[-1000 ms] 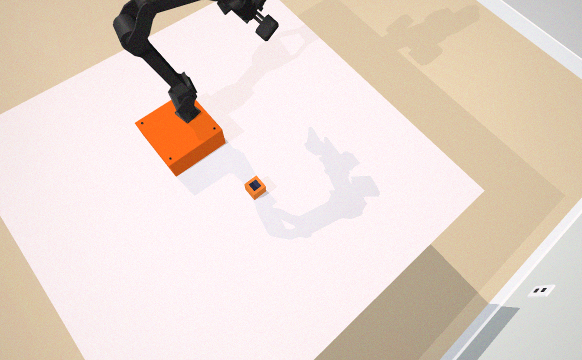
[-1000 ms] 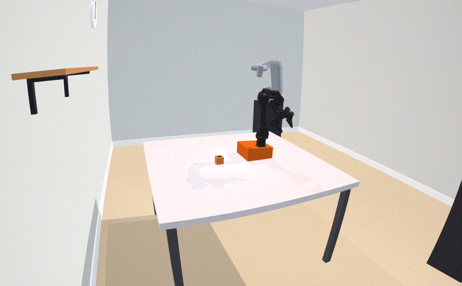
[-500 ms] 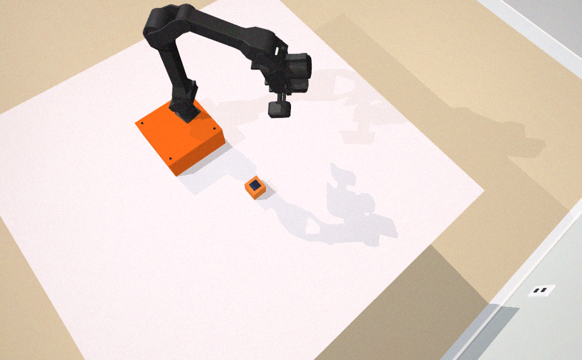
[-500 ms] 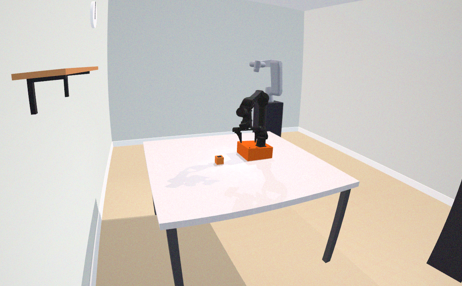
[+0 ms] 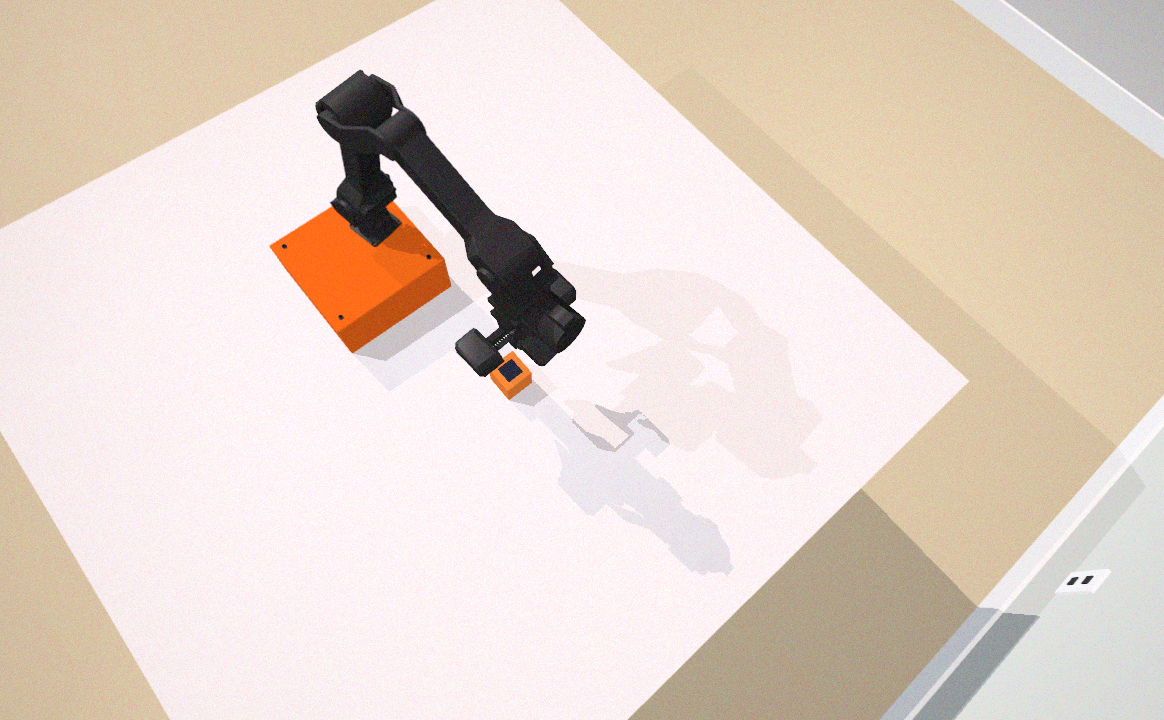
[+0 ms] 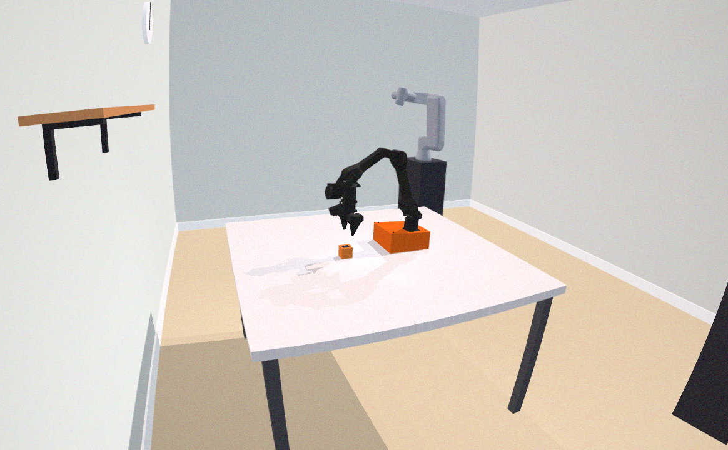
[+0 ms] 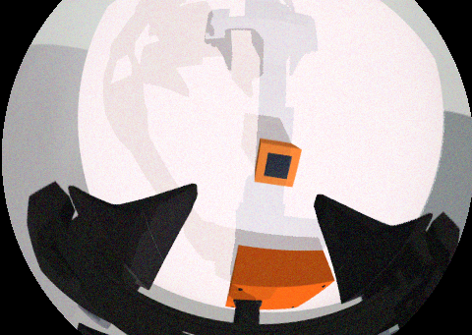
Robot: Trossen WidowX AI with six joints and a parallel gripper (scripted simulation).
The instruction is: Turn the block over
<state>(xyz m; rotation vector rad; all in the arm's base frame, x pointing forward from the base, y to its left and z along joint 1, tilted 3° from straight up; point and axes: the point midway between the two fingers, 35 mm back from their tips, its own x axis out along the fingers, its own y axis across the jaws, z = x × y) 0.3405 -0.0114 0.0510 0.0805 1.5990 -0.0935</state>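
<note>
Now: gripper tip 3 cm to the left of the orange block and 9 cm above it.
</note>
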